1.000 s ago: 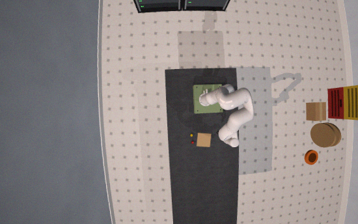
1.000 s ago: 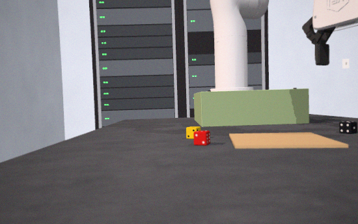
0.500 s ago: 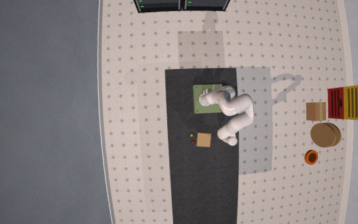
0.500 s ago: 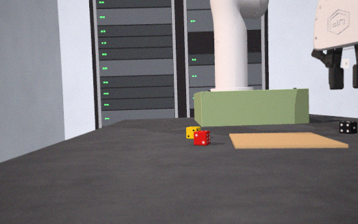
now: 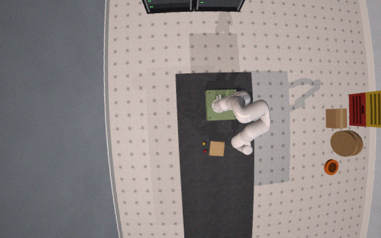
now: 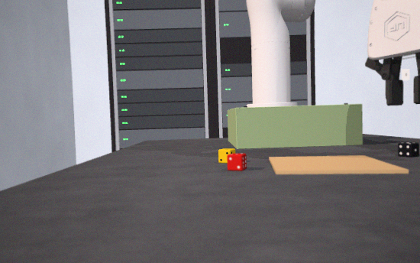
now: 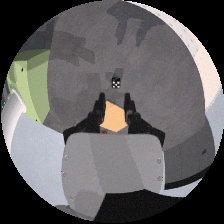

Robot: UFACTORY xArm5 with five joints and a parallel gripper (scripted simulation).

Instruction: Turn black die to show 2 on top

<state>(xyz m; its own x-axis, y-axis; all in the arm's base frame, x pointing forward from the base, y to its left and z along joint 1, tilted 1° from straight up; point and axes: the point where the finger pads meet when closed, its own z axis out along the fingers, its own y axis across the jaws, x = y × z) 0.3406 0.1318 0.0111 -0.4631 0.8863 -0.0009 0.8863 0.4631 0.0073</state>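
Now: hand 90 mm above the black die. Also, from my hand: tan mat (150 mm to the right, 100 mm below, 70 mm ahead); then red die (270 mm to the right, 90 mm below, 80 mm ahead); then yellow die (280 mm to the right, 90 mm below, 10 mm ahead).
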